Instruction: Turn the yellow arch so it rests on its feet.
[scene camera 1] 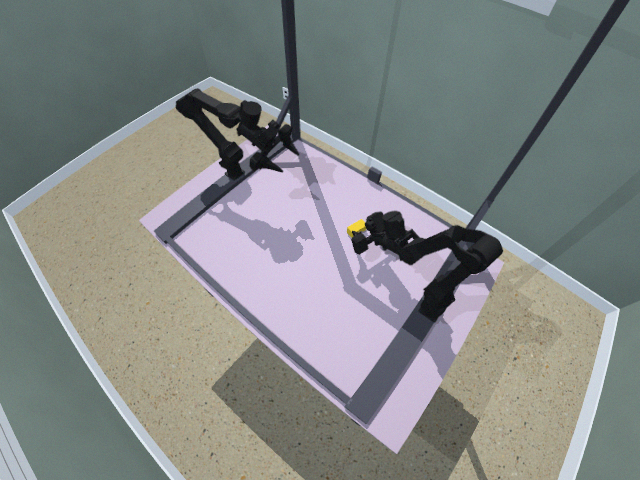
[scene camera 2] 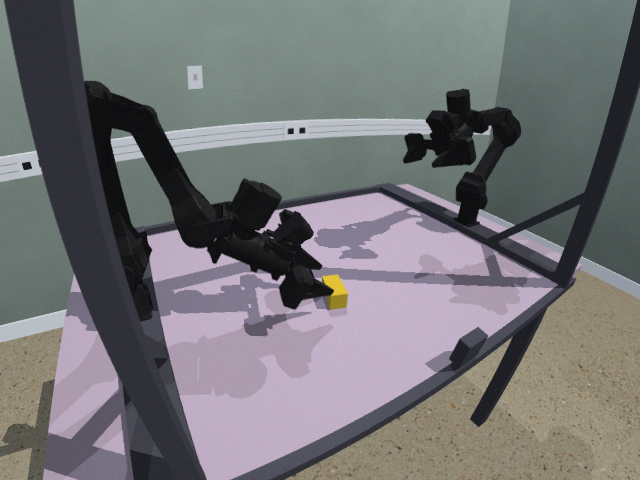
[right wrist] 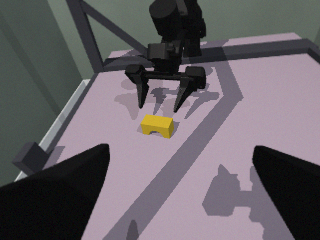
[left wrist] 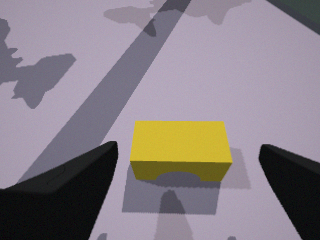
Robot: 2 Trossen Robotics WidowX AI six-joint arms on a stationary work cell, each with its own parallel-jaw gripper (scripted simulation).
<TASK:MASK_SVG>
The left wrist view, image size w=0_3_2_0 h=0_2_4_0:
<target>my left gripper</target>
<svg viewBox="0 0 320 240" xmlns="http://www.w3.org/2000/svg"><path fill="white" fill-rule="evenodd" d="M262 144L258 157L259 163L269 185L302 240L320 240L320 163L271 144ZM117 142L109 141L49 171L8 188L0 189L0 240L89 240L114 176L118 160Z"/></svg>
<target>yellow arch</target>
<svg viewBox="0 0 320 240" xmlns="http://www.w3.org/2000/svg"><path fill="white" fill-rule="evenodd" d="M135 121L130 163L136 180L156 180L157 176L163 173L181 171L196 174L200 177L201 181L222 181L233 163L224 121Z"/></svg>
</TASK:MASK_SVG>
